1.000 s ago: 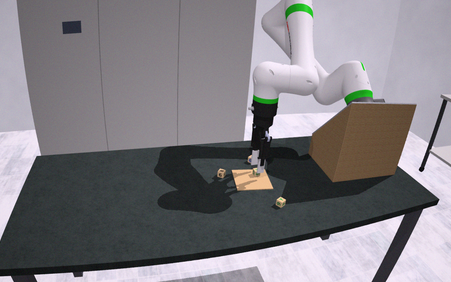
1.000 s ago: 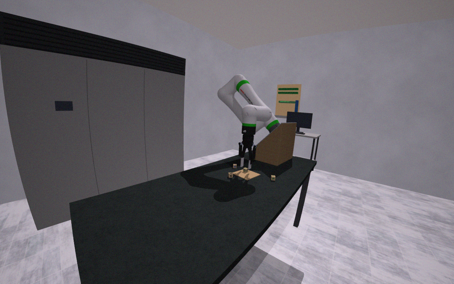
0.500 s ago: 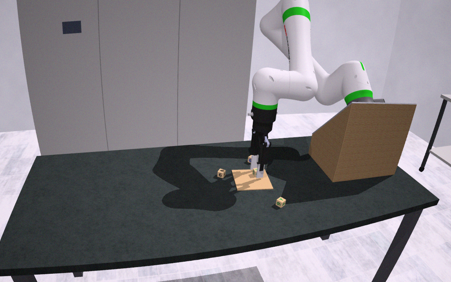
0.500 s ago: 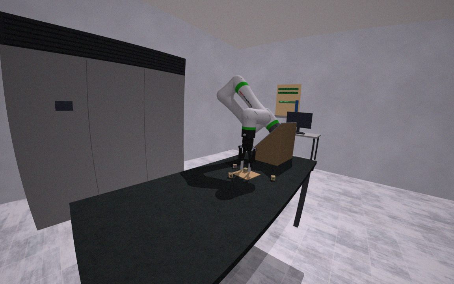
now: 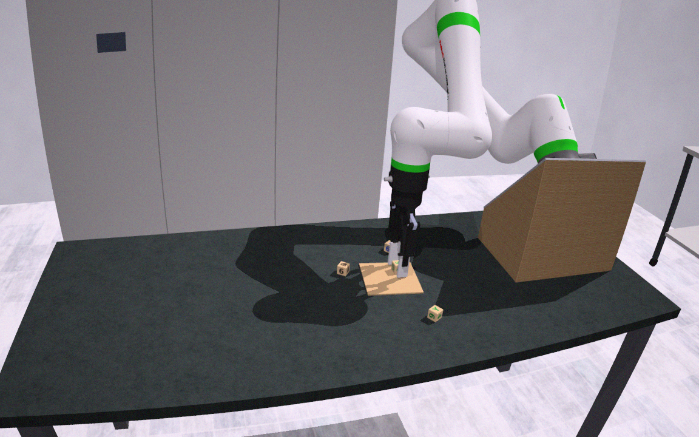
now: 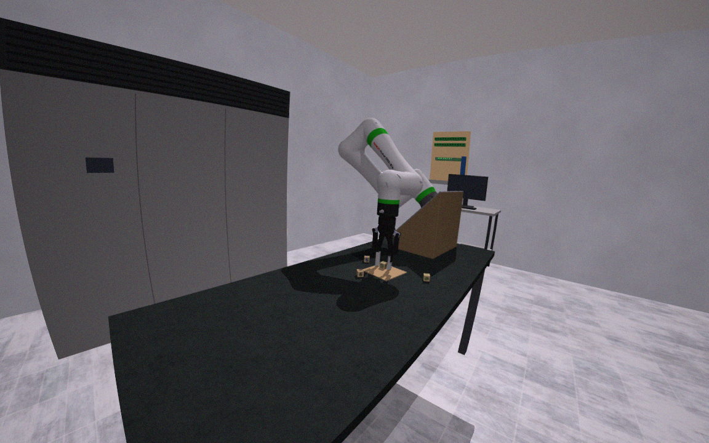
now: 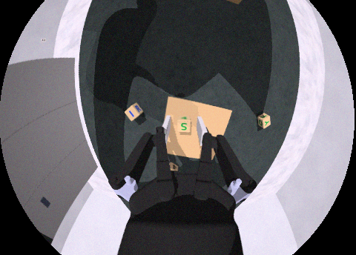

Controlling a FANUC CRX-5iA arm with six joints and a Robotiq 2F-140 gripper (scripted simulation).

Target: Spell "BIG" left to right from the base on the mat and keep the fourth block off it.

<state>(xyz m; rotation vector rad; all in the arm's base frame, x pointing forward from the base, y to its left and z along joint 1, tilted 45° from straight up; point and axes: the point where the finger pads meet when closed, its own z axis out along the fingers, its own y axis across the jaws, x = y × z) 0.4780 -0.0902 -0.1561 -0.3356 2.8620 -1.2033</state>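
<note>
My gripper is now 4 cm above the tan mat, 3 cm to the right of it and 2 cm short of it.
</note>
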